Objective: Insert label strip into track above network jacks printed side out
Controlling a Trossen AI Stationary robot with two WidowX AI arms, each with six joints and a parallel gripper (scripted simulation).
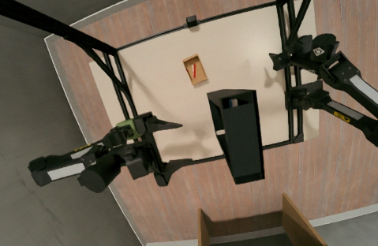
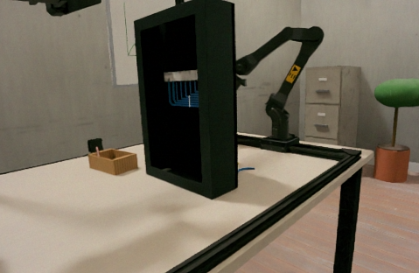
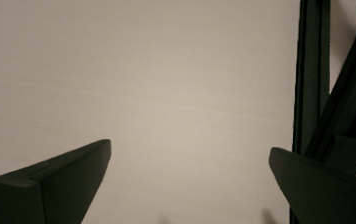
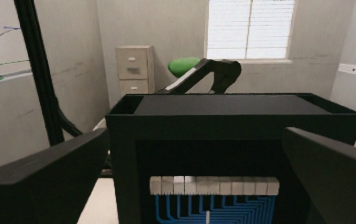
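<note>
Now: the box 220 mm behind my right hand, 90 mm to the left of it and 410 mm below it.
</note>
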